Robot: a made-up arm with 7 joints.
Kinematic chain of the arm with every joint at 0, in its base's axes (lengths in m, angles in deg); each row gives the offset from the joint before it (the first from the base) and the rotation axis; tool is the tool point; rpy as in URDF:
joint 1: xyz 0 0 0 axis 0.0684 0.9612 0.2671
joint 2: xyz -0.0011 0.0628 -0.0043 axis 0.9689 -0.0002 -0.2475
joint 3: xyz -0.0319 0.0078 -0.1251 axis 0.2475 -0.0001 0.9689
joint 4: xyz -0.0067 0 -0.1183 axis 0.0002 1 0
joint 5: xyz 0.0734 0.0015 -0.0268 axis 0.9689 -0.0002 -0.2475
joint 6: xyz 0.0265 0 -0.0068 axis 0.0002 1 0
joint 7: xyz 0.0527 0 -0.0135 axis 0.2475 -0.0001 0.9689
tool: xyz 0 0 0 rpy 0 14.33 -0.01
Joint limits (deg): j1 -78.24..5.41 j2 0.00..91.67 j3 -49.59..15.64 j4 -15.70..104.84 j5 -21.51..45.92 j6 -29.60..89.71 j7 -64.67..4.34
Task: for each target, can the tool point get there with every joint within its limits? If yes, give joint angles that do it. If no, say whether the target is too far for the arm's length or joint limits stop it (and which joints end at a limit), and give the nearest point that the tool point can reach.
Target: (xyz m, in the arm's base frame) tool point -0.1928 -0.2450 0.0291
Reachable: no: joint limits stop it (at a limit: joint 1, joint 2, joint 3, joint 4, joint 5, joint 6) | nearest point 0.0245 -0.0655 -0.2188 | short by 0.375 m
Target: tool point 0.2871 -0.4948 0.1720
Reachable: no: too far | nearest point 0.2500 -0.1450 -0.0235 | short by 0.402 m
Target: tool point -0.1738 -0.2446 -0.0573
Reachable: no: joint limits stop it (at a limit: joint 1, joint 2, joint 3, joint 4, joint 5, joint 6) | nearest point 0.0245 -0.0655 -0.2188 | short by 0.312 m
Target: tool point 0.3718 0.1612 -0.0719
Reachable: yes | joints -69.76 33.92 -8.49 27.90 -1.02 63.87 -4.04
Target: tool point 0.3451 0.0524 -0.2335
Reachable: yes | joints -68.02 7.76 -9.70 82.82 4.34 29.76 -14.83
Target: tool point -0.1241 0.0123 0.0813
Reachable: no: joint limits stop it (at a limit: joint 1, joint 2, joint 3, joint 4, joint 5, joint 6) | nearest point 0.0907 0.2050 0.1998 | short by 0.312 m
